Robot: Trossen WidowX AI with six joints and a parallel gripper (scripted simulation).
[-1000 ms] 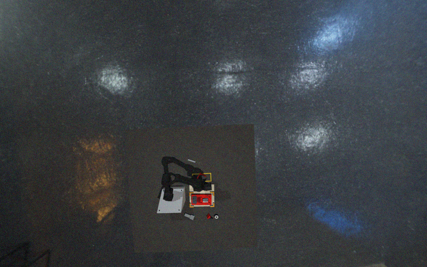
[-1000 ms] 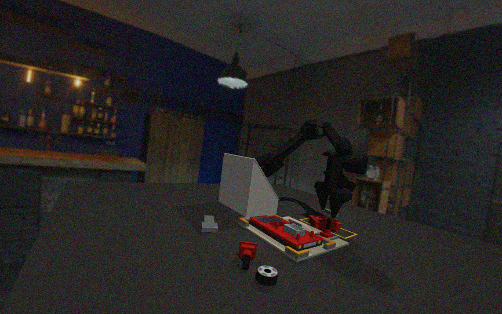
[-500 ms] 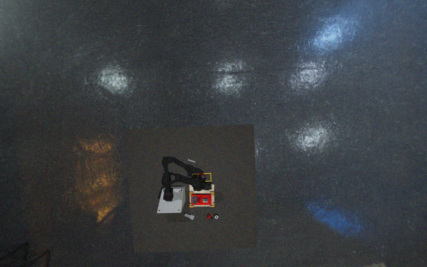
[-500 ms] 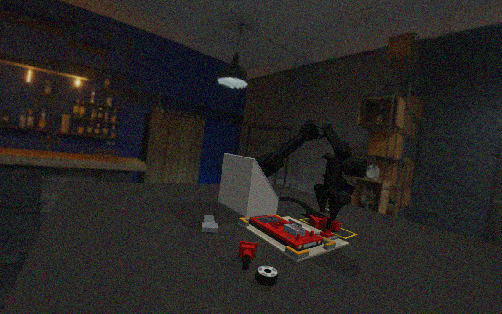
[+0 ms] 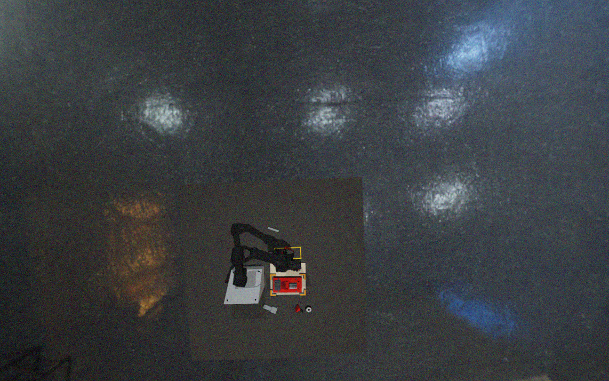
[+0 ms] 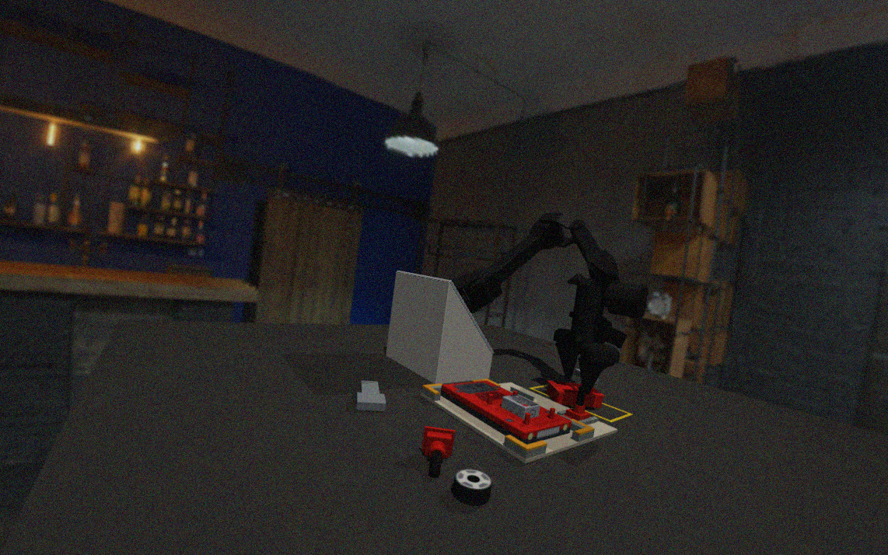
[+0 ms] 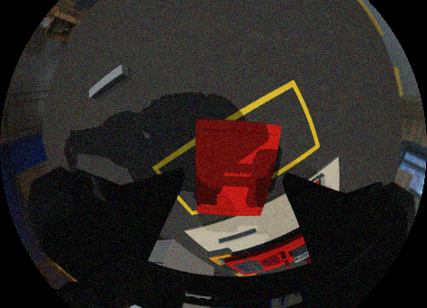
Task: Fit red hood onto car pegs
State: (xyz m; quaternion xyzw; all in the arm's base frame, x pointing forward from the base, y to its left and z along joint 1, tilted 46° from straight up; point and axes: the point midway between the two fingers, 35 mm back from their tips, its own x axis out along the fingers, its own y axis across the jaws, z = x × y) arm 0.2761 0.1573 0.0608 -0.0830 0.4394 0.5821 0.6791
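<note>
Right now the red hood is 10 mm below my gripper tip. From my gripper tip the other things lie so: black wheel: 170 mm ahead, 400 mm to the right, 20 mm below.
</note>
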